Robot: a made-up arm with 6 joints. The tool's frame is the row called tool.
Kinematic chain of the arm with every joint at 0, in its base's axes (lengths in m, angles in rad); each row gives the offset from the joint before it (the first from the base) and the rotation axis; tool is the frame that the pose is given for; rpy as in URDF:
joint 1: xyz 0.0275 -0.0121 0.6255 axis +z
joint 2: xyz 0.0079 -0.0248 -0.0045 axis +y
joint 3: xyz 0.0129 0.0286 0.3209 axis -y
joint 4: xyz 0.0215 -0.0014 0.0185 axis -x
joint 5: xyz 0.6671 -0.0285 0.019 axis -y
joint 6: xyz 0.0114 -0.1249 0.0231 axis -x
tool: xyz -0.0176 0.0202 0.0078 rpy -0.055 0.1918 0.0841
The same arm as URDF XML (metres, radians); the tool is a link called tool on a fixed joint. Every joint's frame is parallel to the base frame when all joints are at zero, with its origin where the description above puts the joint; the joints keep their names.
<robot name="arm">
<joint name="joint 1" type="continuous"><parent link="base_link"/><child link="link1"/><origin xyz="0.0275 -0.0121 0.6255"/><axis xyz="0 0 1"/></joint>
<joint name="joint 2" type="continuous"><parent link="link1"/><child link="link2"/><origin xyz="0.0079 -0.0248 -0.0045"/><axis xyz="0 1 0"/></joint>
<joint name="joint 3" type="continuous"><parent link="link2"/><child link="link3"/><origin xyz="0.0129 0.0286 0.3209"/><axis xyz="0 -1 0"/></joint>
<joint name="joint 4" type="continuous"><parent link="link3"/><child link="link4"/><origin xyz="0.0215 -0.0014 0.0185"/><axis xyz="-1 0 0"/></joint>
<joint name="joint 5" type="continuous"><parent link="link4"/><child link="link5"/><origin xyz="0.6671 -0.0285 0.019"/><axis xyz="0 -1 0"/></joint>
<joint name="joint 6" type="continuous"><parent link="link5"/><child link="link6"/><origin xyz="0.0114 -0.1249 0.0231"/><axis xyz="-1 0 0"/></joint>
<joint name="tool_joint" type="fixed"><parent link="link6"/><child link="tool"/><origin xyz="-0.0176 0.0202 0.0078" rpy="-0.055 0.1918 0.0841"/></joint>
<link name="base_link"/>
<link name="link1"/>
<link name="link2"/>
<link name="link3"/>
<link name="link4"/>
<link name="link5"/>
<link name="link6"/>
<link name="tool"/>
</robot>

